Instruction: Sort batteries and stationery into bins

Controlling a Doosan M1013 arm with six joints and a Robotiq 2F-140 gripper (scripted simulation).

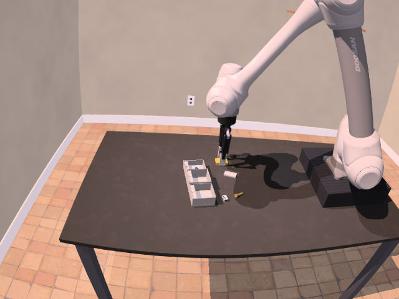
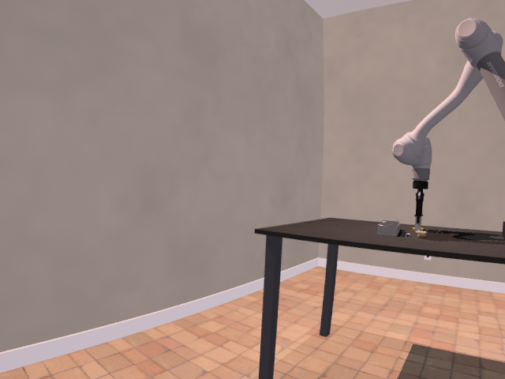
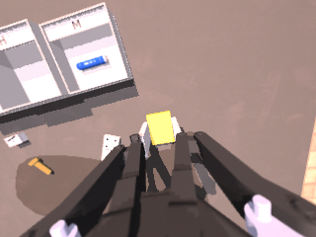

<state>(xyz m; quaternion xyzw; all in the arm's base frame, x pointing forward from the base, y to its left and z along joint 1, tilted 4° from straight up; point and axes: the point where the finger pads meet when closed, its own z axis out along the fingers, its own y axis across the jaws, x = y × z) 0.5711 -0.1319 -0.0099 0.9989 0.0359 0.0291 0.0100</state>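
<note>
My gripper is now 160 mm to the right of the three joined white bins, 110 mm short of it and 10 mm above it. The rest, counted from my hand: small white block (90 mm to the left, 30 mm below, 30 mm behind); then small blue thing (110 mm ahead, 80 mm to the left, 20 mm below); then yellow block (30 mm below).
</note>
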